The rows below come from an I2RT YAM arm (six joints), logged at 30 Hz.
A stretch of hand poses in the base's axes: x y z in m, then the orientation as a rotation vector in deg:
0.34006 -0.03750 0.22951 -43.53 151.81 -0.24
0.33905 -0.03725 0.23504 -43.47 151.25 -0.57
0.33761 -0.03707 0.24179 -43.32 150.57 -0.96
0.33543 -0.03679 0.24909 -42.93 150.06 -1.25
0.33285 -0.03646 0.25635 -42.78 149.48 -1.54
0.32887 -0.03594 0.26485 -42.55 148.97 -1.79
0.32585 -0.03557 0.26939 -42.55 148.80 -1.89
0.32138 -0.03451 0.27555 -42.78 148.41 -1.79
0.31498 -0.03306 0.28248 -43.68 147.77 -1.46
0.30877 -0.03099 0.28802 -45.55 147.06 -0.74
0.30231 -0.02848 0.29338 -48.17 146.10 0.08
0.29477 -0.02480 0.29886 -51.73 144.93 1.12
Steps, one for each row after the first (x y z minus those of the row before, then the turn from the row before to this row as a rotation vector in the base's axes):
-0.00101 0.00025 0.00553 -0.08 -0.60 0.02
-0.00144 0.00018 0.00675 -0.08 -0.74 -0.02
-0.00218 0.00028 0.00730 0.00 -0.62 -0.20
-0.00258 0.00033 0.00726 -0.04 -0.63 -0.03
-0.00398 0.00052 0.00850 -0.01 -0.58 -0.09
-0.00302 0.00037 0.00454 -0.03 -0.18 0.02
-0.00447 0.00106 0.00616 0.10 -0.29 0.25
-0.00640 0.00145 0.00693 0.16 -0.33 0.79
-0.00621 0.00207 0.00554 0.21 -0.07 1.53
-0.00646 0.00251 0.00536 0.15 -0.07 2.10
-0.00754 0.00368 0.00548 0.10 0.08 2.82

